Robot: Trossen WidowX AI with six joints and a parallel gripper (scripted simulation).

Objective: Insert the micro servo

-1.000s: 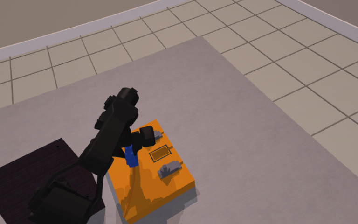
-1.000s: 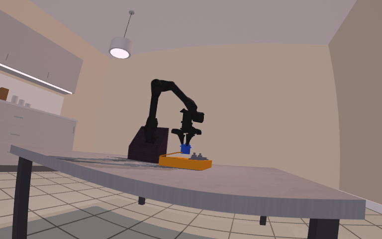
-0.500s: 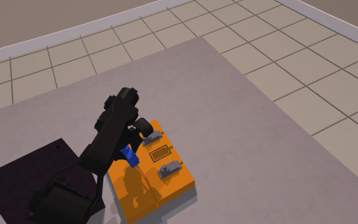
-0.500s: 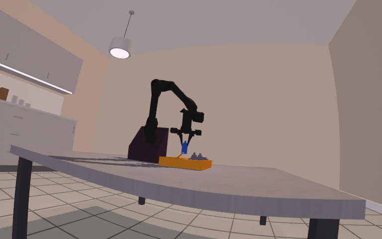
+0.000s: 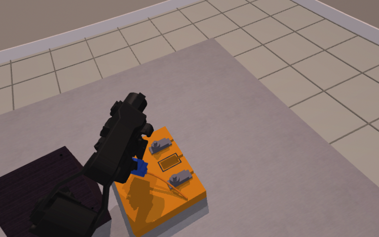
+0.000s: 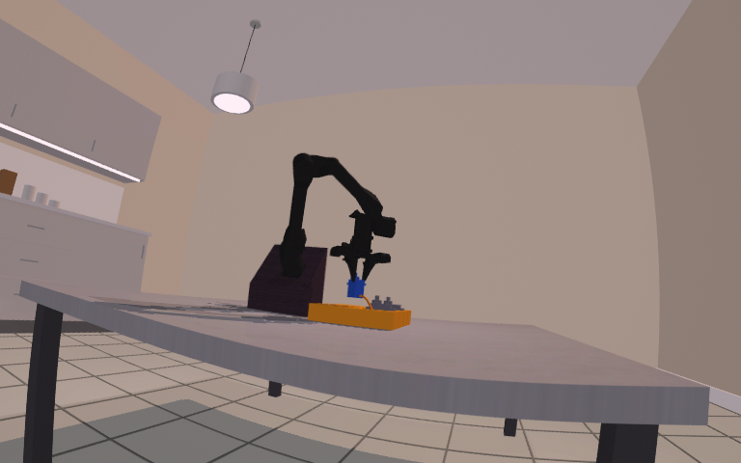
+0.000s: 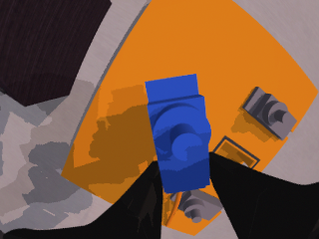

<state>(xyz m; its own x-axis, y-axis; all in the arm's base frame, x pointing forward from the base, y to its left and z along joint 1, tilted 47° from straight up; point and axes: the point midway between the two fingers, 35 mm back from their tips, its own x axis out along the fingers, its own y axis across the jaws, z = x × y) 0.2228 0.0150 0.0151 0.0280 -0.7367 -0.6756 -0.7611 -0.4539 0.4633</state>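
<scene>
Right now my gripper tip is 100 mm above the orange deck and 10 mm past it.
</scene>
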